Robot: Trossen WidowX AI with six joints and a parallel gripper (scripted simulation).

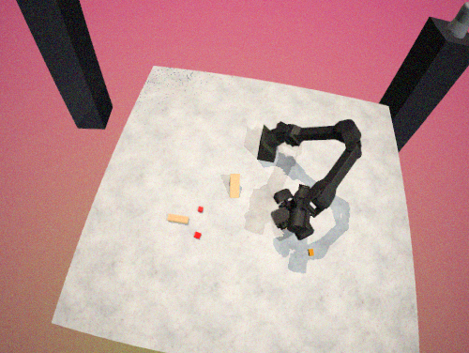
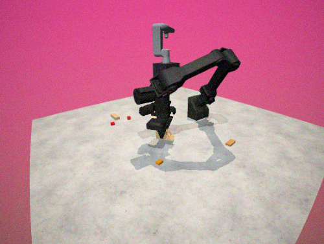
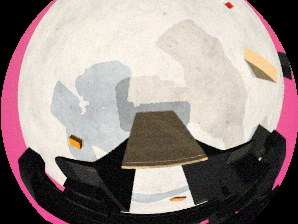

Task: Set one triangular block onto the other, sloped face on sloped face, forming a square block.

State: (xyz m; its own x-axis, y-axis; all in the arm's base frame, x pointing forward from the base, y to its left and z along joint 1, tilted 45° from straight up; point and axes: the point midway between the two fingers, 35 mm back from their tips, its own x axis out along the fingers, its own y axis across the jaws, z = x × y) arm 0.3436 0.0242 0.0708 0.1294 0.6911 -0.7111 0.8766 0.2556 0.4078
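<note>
The small orange cube lies 10 cm ahead of my gripper tip, 9 cm to the left of it and 3 cm below it. The rest, counted from my gripper tip: tan triangular block 1 cm to the right, 1 cm above.
</note>
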